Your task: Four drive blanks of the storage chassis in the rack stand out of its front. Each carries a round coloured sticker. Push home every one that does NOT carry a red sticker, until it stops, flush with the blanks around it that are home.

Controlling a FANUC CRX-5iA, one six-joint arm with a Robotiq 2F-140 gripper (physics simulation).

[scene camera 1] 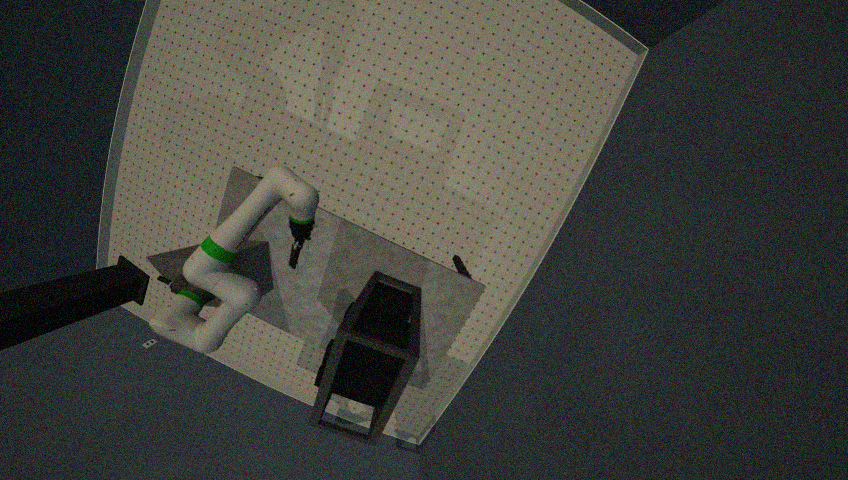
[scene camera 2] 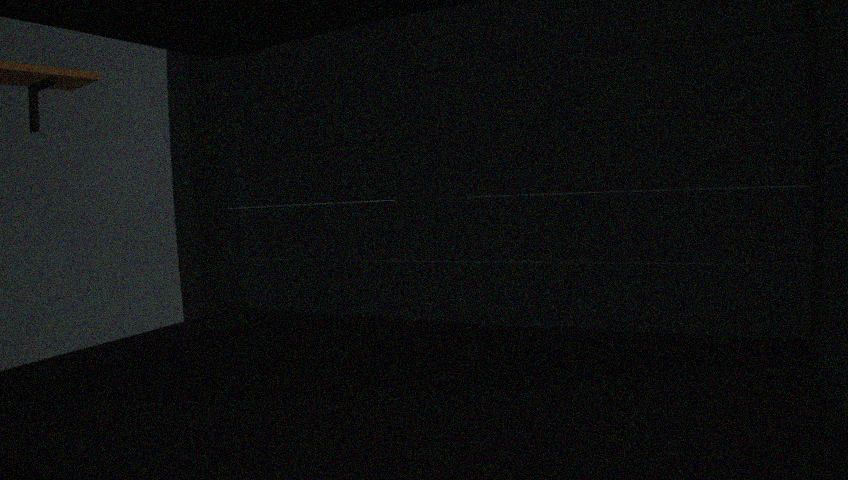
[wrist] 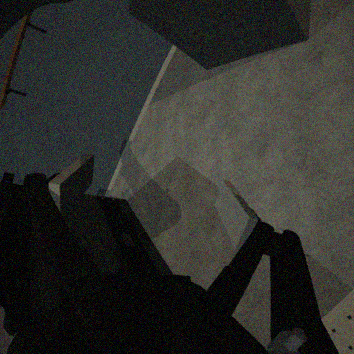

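Where they show: gripper, fingertip midpoint: [scene camera 1: 299,259] [wrist: 157,180]; arm's base, link origin: [scene camera 1: 201,289].
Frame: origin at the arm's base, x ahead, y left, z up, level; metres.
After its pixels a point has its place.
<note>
The rack [scene camera 1: 379,346] {z 0.255, x 0.829, y 0.477 m} is a dark open frame in the lower middle of scene camera 1, seen from above. Black bodies fill its bays, and dark parts jut from its left side. The drive blanks, their stickers and how far any stand out cannot be made out there. The rack does not show in scene camera 2. My gripper [scene camera 1: 293,262] {z -0.062, x 0.360, y 0.412 m} [wrist: 157,180] {z -0.062, x 0.360, y 0.412 m} is open and empty. It is up and to the left of the rack in scene camera 1, well apart from it. In the wrist view its two fingers stand wide apart.
A thick black beam [scene camera 1: 65,303] comes in from the left near the white arm [scene camera 1: 238,220] {z 0.188, x 0.184, y 0.549 m}. A small dark object [scene camera 1: 461,265] lies up and to the right of the rack. A large dark block [wrist: 225,30] {z -0.244, x 0.115, y 0.100 m} is at the wrist view's top. A wooden shelf [scene camera 2: 53,77] is on a wall.
</note>
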